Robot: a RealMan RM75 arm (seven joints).
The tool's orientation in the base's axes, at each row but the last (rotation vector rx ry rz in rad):
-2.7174, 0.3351, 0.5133
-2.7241, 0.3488, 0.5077
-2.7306, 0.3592, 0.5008
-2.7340, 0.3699, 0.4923
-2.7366, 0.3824, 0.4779
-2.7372, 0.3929, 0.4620
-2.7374, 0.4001, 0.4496
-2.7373, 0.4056, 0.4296
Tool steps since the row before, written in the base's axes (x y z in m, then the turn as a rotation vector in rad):
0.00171, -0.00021, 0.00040, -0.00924, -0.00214, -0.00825
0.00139, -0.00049, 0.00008, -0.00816, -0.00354, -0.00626
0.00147, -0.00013, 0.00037, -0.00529, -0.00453, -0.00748
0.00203, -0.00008, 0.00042, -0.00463, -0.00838, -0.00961
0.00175, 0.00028, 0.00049, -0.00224, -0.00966, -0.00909
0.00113, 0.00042, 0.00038, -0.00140, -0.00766, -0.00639
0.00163, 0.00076, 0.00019, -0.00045, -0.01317, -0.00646
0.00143, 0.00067, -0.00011, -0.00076, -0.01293, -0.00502
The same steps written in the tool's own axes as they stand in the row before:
0.00143, -0.00043, -0.00095, -0.00481, 0.00709, 0.00920
0.00131, 0.00001, -0.00067, -0.00435, 0.00747, 0.00660
0.00121, -0.00043, -0.00081, -0.00111, 0.00784, 0.00646
0.00170, -0.00067, -0.00099, 0.00103, 0.01173, 0.00673
0.00135, -0.00094, -0.00082, 0.00327, 0.01200, 0.00513
0.00080, -0.00085, -0.00048, 0.00264, 0.00916, 0.00324
0.00125, -0.00127, -0.00031, 0.00473, 0.01386, 0.00102
0.00119, -0.00104, 0.00000, 0.00390, 0.01333, -0.00010

